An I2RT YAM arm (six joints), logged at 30 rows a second.
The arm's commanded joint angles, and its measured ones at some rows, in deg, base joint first. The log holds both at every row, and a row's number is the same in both.
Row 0, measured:
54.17 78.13 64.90 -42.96 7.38 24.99
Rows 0 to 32, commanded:
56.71 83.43 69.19 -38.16 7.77 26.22
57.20 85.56 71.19 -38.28 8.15 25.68
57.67 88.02 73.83 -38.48 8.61 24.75
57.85 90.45 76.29 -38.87 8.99 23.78
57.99 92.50 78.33 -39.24 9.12 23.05
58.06 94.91 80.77 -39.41 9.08 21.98
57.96 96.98 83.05 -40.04 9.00 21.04
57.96 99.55 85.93 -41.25 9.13 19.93
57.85 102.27 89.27 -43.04 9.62 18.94
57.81 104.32 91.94 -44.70 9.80 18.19
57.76 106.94 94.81 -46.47 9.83 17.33
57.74 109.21 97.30 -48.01 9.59 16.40
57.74 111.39 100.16 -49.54 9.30 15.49
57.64 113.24 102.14 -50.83 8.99 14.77
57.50 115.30 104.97 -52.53 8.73 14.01
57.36 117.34 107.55 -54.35 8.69 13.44
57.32 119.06 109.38 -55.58 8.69 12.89
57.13 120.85 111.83 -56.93 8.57 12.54
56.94 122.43 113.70 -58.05 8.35 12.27
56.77 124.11 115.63 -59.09 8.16 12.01
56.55 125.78 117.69 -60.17 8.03 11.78
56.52 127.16 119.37 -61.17 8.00 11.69
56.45 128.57 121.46 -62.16 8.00 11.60
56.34 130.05 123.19 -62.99 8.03 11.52
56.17 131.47 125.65 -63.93 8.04 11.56
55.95 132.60 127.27 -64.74 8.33 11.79
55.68 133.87 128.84 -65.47 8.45 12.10
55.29 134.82 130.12 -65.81 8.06 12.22
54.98 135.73 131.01 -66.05 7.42 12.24
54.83 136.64 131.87 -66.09 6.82 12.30
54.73 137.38 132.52 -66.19 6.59 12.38
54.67 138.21 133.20 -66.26 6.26 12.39
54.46 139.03 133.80 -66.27 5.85 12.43
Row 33, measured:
54.68 137.71 132.35 -64.31 7.25 12.14
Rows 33 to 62, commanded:
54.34 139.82 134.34 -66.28 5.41 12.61
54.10 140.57 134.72 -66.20 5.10 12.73
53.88 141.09 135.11 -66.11 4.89 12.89
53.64 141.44 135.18 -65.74 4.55 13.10
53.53 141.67 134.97 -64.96 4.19 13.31
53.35 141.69 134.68 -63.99 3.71 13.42
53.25 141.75 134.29 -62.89 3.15 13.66
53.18 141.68 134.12 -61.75 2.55 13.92
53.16 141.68 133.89 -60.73 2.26 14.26
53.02 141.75 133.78 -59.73 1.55 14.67
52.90 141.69 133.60 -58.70 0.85 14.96
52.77 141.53 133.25 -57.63 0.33 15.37
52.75 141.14 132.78 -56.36 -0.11 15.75
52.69 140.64 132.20 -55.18 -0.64 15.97
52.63 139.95 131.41 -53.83 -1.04 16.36
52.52 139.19 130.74 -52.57 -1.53 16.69
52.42 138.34 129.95 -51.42 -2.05 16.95
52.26 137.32 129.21 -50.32 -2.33 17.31
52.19 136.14 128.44 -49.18 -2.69 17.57
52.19 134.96 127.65 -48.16 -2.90 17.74
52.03 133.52 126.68 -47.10 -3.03 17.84
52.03 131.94 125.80 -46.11 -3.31 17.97
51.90 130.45 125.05 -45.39 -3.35 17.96
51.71 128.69 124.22 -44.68 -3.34 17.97
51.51 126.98 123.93 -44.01 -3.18 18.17
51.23 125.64 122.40 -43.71 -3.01 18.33
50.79 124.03 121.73 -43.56 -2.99 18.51
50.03 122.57 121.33 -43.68 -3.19 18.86
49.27 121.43 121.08 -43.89 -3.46 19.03
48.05 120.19 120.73 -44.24 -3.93 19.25
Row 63, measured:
49.74 122.48 121.40 -46.22 -3.46 18.00
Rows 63 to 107, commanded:
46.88 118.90 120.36 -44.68 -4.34 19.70
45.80 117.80 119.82 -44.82 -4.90 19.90
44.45 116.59 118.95 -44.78 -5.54 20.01
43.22 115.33 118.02 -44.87 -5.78 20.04
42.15 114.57 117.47 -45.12 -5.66 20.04
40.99 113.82 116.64 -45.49 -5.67 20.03
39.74 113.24 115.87 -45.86 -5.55 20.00
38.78 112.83 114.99 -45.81 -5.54 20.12
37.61 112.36 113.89 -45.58 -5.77 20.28
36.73 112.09 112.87 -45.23 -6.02 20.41
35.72 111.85 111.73 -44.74 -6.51 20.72
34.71 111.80 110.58 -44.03 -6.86 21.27
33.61 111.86 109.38 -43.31 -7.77 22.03
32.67 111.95 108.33 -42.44 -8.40 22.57
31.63 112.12 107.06 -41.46 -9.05 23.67
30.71 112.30 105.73 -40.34 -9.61 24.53
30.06 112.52 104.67 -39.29 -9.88 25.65
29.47 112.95 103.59 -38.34 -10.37 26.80
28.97 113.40 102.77 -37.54 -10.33 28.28
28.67 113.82 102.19 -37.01 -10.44 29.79
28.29 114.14 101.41 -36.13 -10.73 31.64
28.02 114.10 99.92 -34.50 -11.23 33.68
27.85 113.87 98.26 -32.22 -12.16 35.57
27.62 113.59 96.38 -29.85 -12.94 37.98
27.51 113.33 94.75 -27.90 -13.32 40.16
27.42 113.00 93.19 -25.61 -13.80 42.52
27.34 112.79 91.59 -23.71 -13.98 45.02
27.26 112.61 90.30 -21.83 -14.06 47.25
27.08 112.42 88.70 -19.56 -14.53 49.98
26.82 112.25 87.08 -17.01 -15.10 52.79
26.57 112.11 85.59 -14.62 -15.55 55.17
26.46 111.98 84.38 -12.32 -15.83 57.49
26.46 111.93 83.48 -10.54 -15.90 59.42
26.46 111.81 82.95 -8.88 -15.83 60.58
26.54 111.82 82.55 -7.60 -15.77 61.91
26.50 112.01 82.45 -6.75 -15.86 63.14
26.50 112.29 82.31 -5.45 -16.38 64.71
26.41 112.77 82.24 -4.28 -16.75 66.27
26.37 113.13 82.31 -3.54 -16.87 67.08
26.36 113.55 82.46 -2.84 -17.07 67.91
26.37 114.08 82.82 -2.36 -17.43 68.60
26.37 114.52 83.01 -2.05 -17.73 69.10
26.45 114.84 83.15 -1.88 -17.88 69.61
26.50 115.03 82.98 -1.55 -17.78 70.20
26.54 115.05 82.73 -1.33 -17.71 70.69
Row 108, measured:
26.39 114.76 82.78 -5.48 -17.21 67.29
